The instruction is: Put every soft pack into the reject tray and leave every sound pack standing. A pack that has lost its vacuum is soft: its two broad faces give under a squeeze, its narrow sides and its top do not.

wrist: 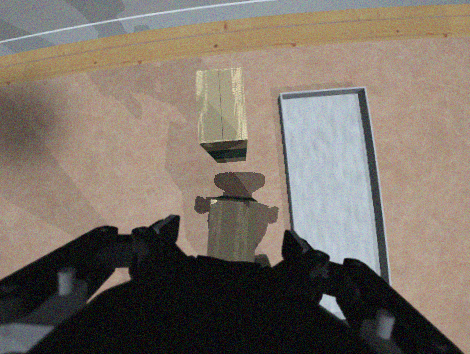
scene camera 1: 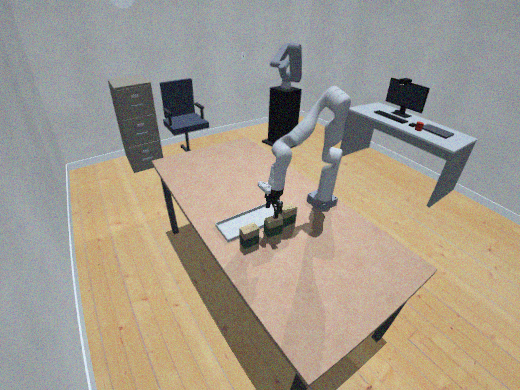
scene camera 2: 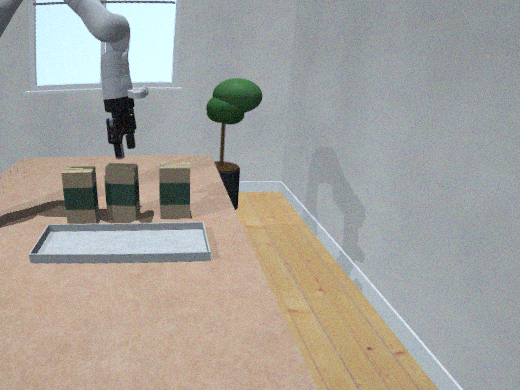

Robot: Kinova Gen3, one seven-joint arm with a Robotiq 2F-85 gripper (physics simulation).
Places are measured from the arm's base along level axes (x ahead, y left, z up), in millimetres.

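Pixels of known places: gripper, fingertip midpoint: (wrist: 230,234) (scene camera 1: 271,213) (scene camera 2: 126,153); arm's base, link origin: (scene camera 1: 323,196).
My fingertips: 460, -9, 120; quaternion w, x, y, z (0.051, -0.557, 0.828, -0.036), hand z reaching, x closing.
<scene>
For each thing: its top centre in the pictures, then the offset to it from my fingertips, as dx, dy, dz. Level surfaces: height alone.
- middle pack, top centre: (wrist: 231,241) (scene camera 2: 121,165) (scene camera 1: 273,217) -15, +6, -34
- third pack, top centre: (scene camera 2: 78,169) (scene camera 1: 288,207) -128, +1, -34
- grey-rimmed reject tray, top centre: (wrist: 337,206) (scene camera 2: 120,237) (scene camera 1: 253,218) -33, -162, -153
- wooden table, surface height: dz -175
Three tan packs with dark green bands stand upright in a row beside the tray. The pack nearest the table's long edge (scene camera 1: 249,238) (scene camera 2: 175,192) (wrist: 221,107) stands apart from the middle pack (scene camera 1: 273,228) (scene camera 2: 122,194) (wrist: 230,230). The third pack (scene camera 1: 289,217) (scene camera 2: 80,196) stands nearest the arm's base. Looks alone do not tell which is soft. The grey-rimmed reject tray (scene camera 1: 242,225) (scene camera 2: 125,242) (wrist: 330,165) holds no pack. My gripper (scene camera 1: 274,211) (scene camera 2: 125,151) (wrist: 230,234) is open and empty, above the middle pack, whose lower end in the wrist view is hidden by the gripper body.
The wooden table (scene camera 1: 330,280) (scene camera 2: 150,320) (wrist: 125,180) carries the arm's base (scene camera 1: 322,200) behind the row. The table's long edge lies beyond the end pack. A potted plant (scene camera 2: 237,95), an office chair (scene camera 1: 186,122) and a desk (scene camera 1: 450,145) stand away from the table.
</scene>
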